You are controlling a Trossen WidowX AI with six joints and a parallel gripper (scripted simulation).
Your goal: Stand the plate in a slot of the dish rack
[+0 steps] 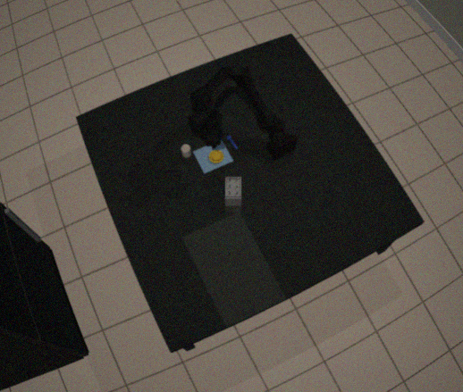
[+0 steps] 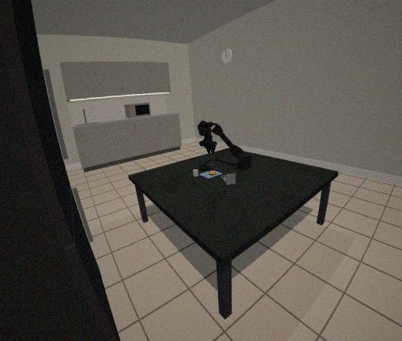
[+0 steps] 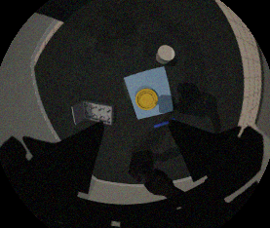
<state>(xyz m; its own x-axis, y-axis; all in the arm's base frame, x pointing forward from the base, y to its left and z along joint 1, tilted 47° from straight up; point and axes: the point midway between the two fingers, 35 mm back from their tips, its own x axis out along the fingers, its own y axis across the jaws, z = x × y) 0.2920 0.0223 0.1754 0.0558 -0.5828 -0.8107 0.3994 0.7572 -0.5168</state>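
Right now the yellow plate is 170 mm below my gripper tip, 10 mm to the right of it and 10 mm behind it. From my gripper tip the other things lie so: grey dish rack 180 mm to the left, 160 mm below, 10 mm ahead; then white cup 160 mm below, 110 mm to the right, 90 mm ahead; then light blue mat 180 mm below, 20 mm to the right, 10 mm behind.
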